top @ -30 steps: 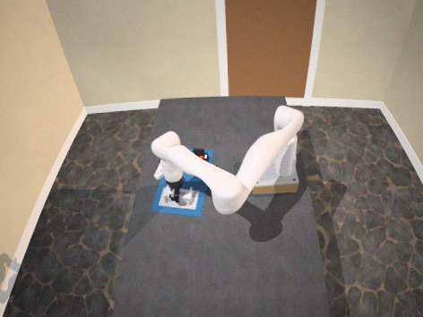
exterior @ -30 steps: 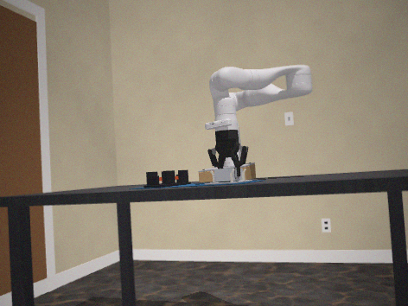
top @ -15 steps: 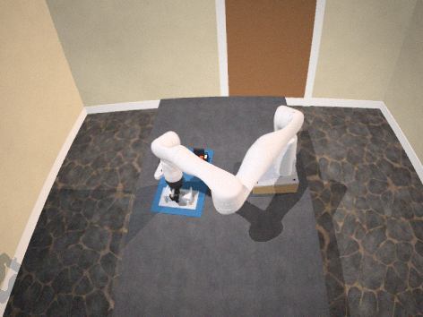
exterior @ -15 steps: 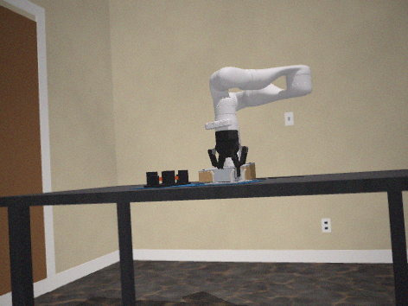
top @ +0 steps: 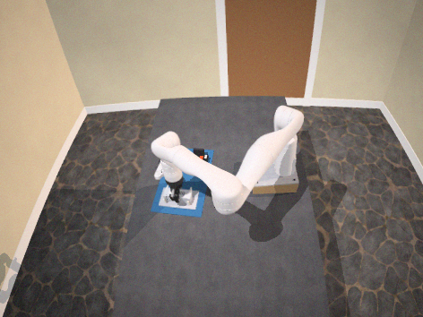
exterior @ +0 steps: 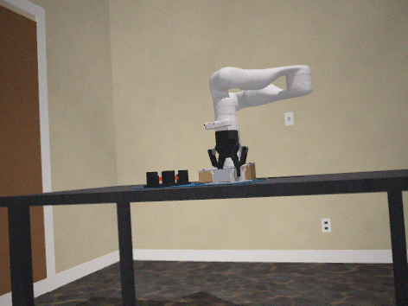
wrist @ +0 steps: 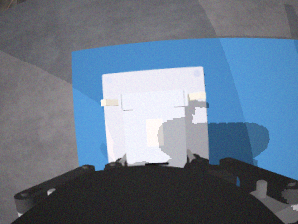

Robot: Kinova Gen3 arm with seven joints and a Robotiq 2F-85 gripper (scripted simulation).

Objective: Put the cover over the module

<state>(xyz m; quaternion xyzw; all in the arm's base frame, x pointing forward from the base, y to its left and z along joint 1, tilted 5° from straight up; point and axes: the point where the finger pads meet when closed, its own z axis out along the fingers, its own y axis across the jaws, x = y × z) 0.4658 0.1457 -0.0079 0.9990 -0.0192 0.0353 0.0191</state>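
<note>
The white cover is right at my hand.
</note>
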